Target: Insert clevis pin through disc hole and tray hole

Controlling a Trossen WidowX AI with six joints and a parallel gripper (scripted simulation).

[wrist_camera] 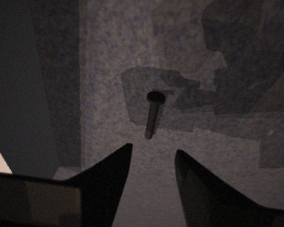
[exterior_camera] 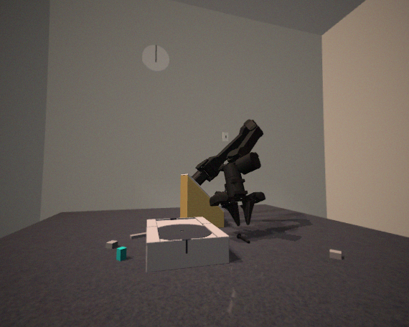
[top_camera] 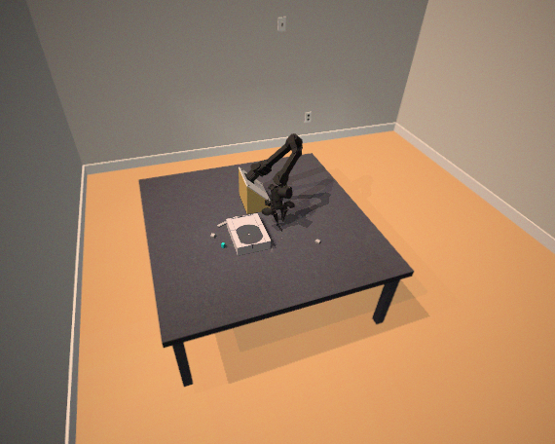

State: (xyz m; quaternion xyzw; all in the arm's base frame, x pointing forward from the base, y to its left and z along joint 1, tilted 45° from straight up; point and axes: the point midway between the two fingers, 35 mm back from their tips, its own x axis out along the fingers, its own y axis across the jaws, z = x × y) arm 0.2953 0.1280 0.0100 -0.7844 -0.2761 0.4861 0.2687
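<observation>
Now: gripper tip 40 mm above the clevis pin. The rest, counted from my gripper tip: grey disc: 60 mm ahead, 200 mm to the right, 10 mm above; rimmed tray: 30 mm ahead, 200 mm to the right; bar: 130 mm behind, 280 mm to the right, 40 mm below.
</observation>
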